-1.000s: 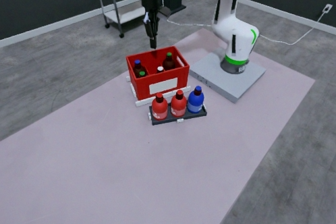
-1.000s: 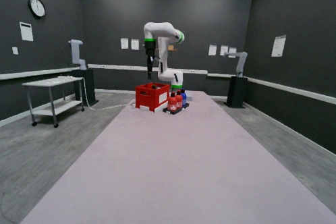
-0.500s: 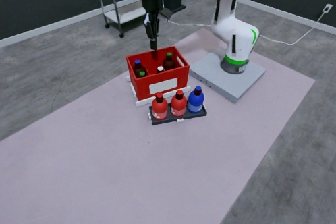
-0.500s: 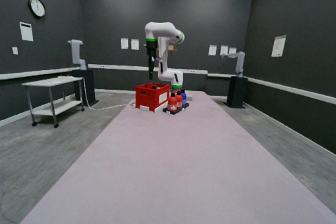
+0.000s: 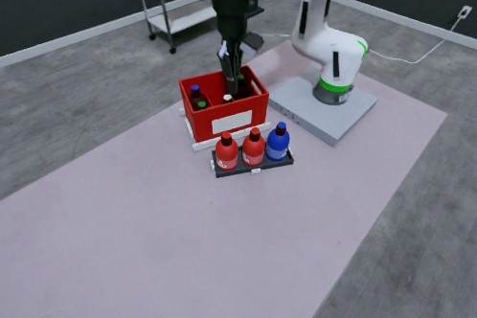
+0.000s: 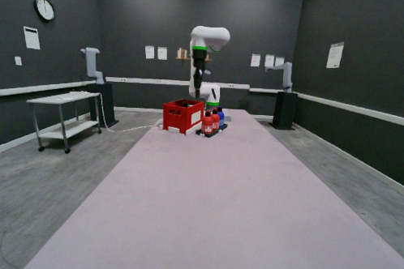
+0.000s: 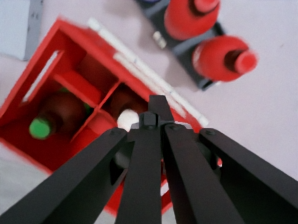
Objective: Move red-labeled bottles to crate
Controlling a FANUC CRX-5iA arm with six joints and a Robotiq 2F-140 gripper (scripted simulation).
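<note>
Right now my hand is 50 mm past the blue bottle, 160 mm to the right of it and 170 mm above it. Round my hand: red crate (40 mm behind, 90 mm to the right, 170 mm below); red bottle (100 mm ahead, 70 mm to the left, 170 mm below); dark tray (20 mm ahead, 120 mm to the left, 250 mm below).
</note>
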